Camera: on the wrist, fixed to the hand. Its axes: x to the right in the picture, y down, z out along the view.
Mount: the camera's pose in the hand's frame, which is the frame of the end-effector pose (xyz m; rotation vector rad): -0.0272 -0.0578 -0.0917 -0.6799 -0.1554 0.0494
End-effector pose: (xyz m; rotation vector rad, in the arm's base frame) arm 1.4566 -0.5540 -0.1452 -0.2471 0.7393 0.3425
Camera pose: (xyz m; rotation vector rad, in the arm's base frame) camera 1.4041 -0.6438 -0.1861 -0.8345 0.4550 0.6485
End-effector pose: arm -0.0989 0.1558 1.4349 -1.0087 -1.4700 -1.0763
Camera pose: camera -0.1283 0.0510 1.4094 -1.6186 -1.2003 -1.5343
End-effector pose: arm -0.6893 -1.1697 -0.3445 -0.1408 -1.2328 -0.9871
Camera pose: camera -0.6630 -1.2425 -0.4251 -0.7868 -0.9814 -1.3391
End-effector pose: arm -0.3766 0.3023 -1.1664 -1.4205 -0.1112 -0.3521
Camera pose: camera -0.4320 0.2110 -1.1336 -2.1203 -0.0853 -0.2451
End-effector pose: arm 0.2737 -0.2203 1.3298 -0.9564 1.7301 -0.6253
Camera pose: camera 0.2100 -0.2323 1.4208 -1.3741 1.8460 0.0955
